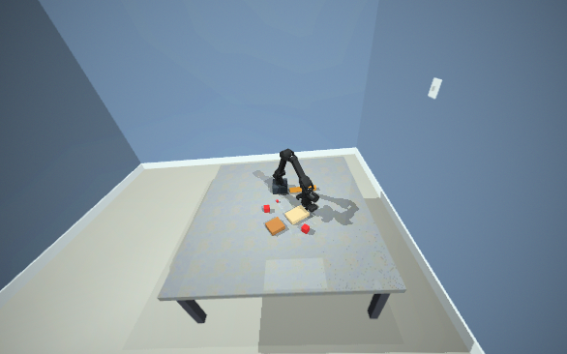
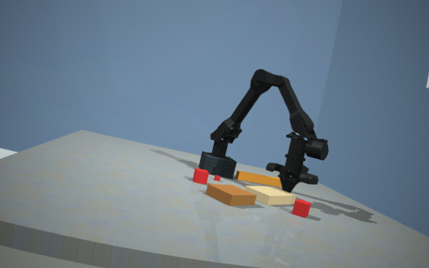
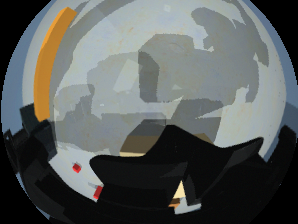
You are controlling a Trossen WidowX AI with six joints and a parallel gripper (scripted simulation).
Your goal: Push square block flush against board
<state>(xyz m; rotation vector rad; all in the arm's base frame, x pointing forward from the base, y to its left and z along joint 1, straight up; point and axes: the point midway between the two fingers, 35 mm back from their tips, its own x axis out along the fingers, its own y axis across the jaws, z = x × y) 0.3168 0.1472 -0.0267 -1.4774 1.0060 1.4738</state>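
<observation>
Now: the cream flat block 3 cm ahead of my gripper tip, 8 cm to the right of it and 1 cm above it. Round my gripper tip: tiny red piece: 16 cm behind, 20 cm to the right; then brown flat square block: 9 cm ahead, 25 cm to the right, 1 cm above; then orange board: 24 cm behind, 3 cm to the left, 1 cm above.
</observation>
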